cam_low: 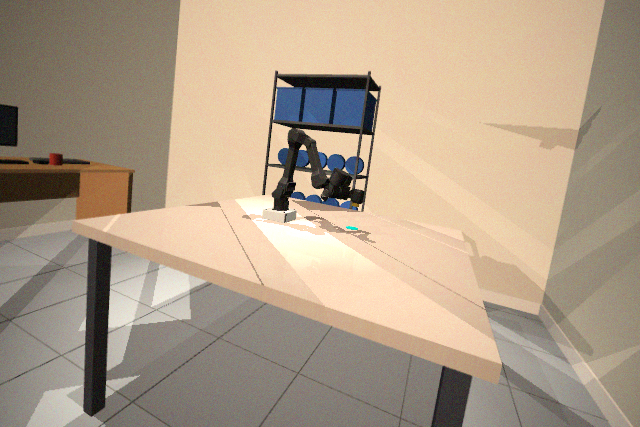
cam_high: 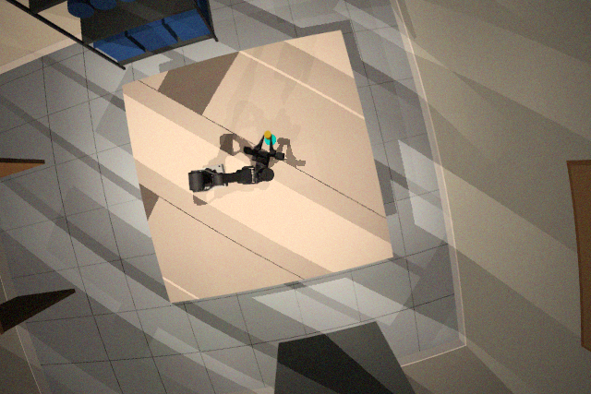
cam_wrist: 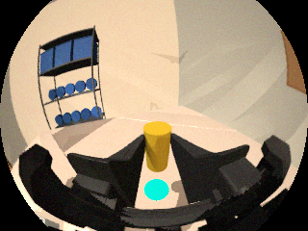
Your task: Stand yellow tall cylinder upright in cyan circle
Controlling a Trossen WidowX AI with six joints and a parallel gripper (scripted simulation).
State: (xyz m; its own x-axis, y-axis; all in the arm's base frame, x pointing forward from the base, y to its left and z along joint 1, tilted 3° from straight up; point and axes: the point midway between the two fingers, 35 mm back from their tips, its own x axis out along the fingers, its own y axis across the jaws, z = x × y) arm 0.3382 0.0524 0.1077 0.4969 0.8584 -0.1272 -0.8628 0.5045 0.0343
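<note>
Now: the cyan circle 160 mm below my gripper tip. Also, from my gripper tip: yellow tall cylinder (20 mm below).
</note>
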